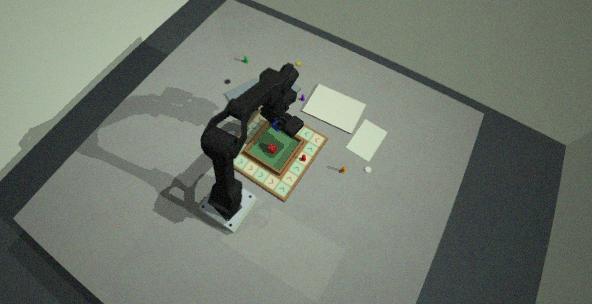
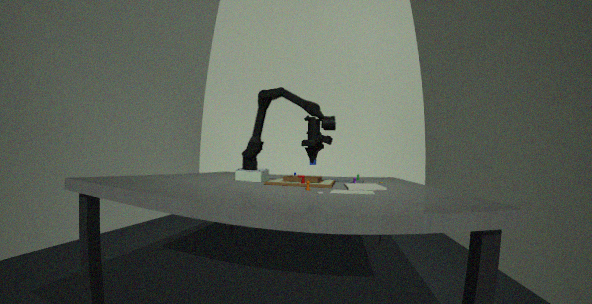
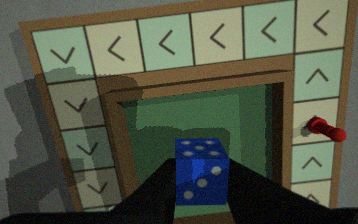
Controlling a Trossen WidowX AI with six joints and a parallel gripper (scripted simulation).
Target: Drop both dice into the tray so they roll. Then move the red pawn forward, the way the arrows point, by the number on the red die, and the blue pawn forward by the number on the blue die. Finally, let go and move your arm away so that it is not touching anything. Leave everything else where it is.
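My gripper tip is now 130 mm to the left of the red pawn and 70 mm above it. The rest, counted from my gripper tip: green tray (90 mm below, 40 mm behind, 20 mm to the right); then blue pawn (120 mm behind, 90 mm to the left, 70 mm below); then purple pawn (190 mm ahead, 80 mm below, 50 mm to the left).
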